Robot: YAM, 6 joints.
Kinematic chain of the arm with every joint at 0, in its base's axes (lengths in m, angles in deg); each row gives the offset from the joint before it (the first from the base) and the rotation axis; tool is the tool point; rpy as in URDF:
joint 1: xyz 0 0 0.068 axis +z
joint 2: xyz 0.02 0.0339 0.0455 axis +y
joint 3: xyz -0.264 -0.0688 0 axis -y
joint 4: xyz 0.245 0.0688 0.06 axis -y
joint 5: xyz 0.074 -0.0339 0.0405 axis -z
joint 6: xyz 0.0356 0 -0.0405 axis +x
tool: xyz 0 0 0 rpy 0 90 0
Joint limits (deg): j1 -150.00..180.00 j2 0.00..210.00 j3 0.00..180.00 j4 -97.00..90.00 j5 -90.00..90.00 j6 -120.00..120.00
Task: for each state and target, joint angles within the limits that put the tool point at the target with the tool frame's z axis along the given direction. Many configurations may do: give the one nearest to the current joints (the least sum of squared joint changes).
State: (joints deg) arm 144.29 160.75 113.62 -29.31 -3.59 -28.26
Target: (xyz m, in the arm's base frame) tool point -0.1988 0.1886 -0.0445 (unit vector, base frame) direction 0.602 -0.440 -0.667
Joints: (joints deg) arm 137.15 147.68 70.34 -60.66 4.98 -28.26
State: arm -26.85 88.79 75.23 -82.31 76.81 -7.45
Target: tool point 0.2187 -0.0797 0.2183 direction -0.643 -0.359 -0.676
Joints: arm -15.48 97.61 66.72 -96.88 31.18 -7.45
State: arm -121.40 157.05 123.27 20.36 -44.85 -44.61
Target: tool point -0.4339 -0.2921 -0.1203 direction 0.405 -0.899 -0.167
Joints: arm -149.88 181.28 128.55 -6.15 -78.75 -44.61
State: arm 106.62 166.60 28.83 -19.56 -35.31 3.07
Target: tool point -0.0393 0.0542 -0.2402 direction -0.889 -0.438 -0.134
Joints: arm 96.26 202.79 69.48 -25.10 -68.65 3.07
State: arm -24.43 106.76 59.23 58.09 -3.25 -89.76
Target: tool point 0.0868 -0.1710 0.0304 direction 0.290 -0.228 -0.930
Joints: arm -64.85 101.75 16.83 14.44 -9.53 -89.76
